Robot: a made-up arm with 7 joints. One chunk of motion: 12 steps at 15 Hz.
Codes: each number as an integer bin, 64 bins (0 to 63) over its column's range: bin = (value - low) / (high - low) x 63, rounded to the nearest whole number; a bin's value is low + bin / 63 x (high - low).
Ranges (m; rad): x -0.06..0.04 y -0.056..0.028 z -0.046..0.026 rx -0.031..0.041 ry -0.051..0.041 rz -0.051..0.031
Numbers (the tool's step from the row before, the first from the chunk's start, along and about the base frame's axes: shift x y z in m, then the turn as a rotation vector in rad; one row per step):
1: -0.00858 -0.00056 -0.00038 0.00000 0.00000 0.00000
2: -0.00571 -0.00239 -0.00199 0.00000 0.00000 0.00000
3: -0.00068 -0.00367 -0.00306 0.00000 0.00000 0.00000
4: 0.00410 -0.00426 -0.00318 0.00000 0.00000 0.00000
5: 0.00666 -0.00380 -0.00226 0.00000 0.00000 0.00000
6: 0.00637 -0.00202 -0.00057 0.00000 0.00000 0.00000
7: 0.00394 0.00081 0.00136 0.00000 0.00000 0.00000
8: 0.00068 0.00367 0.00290 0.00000 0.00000 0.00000
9: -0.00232 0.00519 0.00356 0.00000 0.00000 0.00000
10: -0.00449 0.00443 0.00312 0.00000 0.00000 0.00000
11: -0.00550 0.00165 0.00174 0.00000 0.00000 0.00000
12: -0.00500 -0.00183 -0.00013 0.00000 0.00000 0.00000
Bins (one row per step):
1: 32 42 40 27 35 39
2: 34 40 39 27 35 39
3: 37 39 38 27 35 39
4: 40 39 37 27 35 39
5: 42 39 38 27 35 39
6: 42 40 40 27 35 39
7: 40 43 41 27 35 39
8: 38 45 43 27 35 39
9: 36 46 43 27 35 39
10: 35 45 43 27 35 39
11: 34 43 42 27 35 39
12: 35 41 40 27 35 39

